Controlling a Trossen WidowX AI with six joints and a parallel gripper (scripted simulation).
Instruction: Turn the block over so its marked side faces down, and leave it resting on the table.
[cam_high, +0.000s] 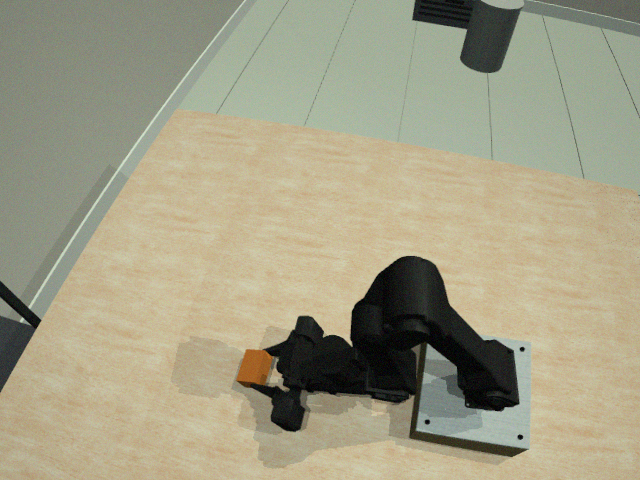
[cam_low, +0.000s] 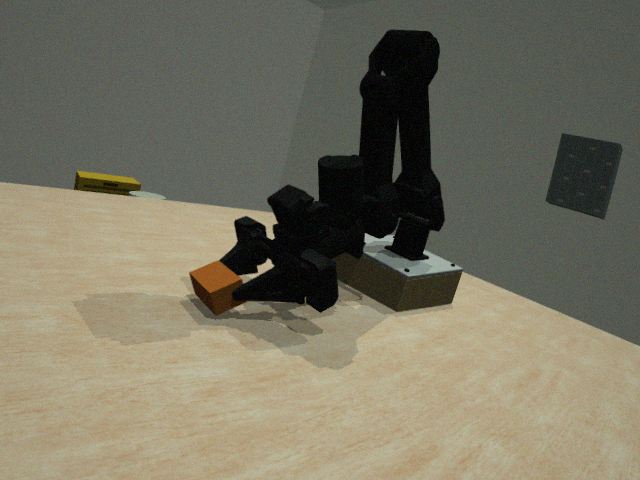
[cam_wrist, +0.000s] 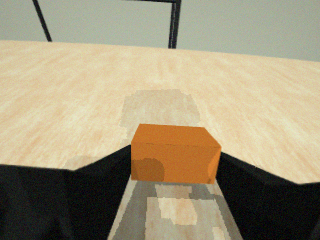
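My gripper tip is now 10 mm above the orange block.
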